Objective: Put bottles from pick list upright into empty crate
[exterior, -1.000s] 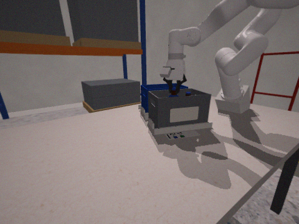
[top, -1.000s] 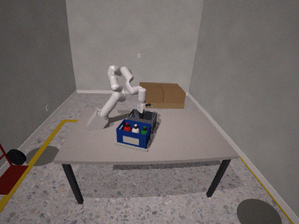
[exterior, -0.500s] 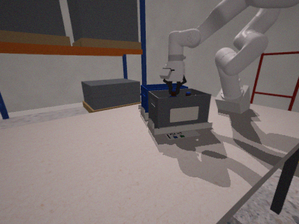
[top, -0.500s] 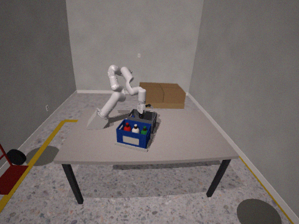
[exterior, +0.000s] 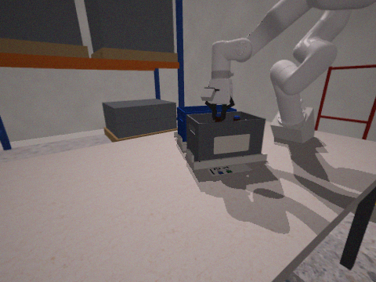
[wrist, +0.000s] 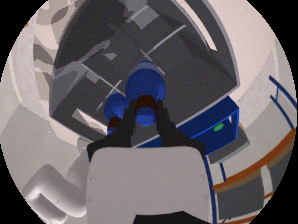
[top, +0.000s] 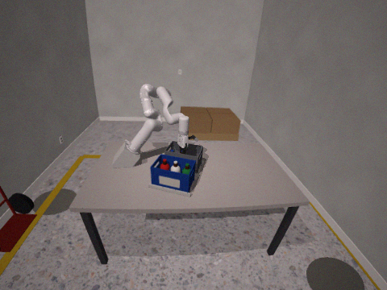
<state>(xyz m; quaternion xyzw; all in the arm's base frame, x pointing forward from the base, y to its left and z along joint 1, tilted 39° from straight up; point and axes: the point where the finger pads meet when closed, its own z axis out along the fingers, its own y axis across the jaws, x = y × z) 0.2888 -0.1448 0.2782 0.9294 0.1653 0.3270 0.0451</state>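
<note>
The green-label bottle is 17 cm to the right of my hand, 8 cm below it and 1 cm ahead of it. From my hand the other things lie so: red-capped bottle (14 cm behind, 10 cm to the right, 8 cm below); then white-capped bottle (13 cm to the right, 8 cm below, 7 cm behind); then grey crate (9 cm below, 4 cm to the left, 2 cm ahead).
</note>
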